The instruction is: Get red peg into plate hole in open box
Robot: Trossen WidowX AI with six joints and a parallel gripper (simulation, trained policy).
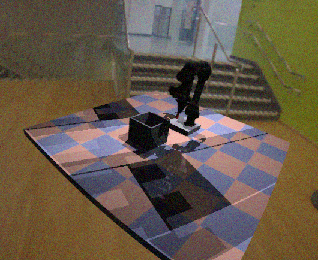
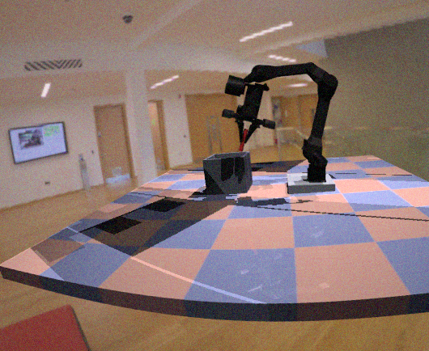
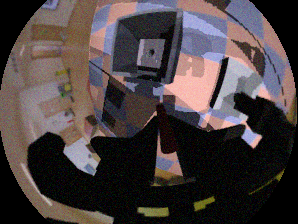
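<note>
The grey plate lies 90 mm ahead of my gripper tip, 120 mm to the right of it and 150 mm below it. From my gripper tip the other things lie so: red peg (10 mm above).
</note>
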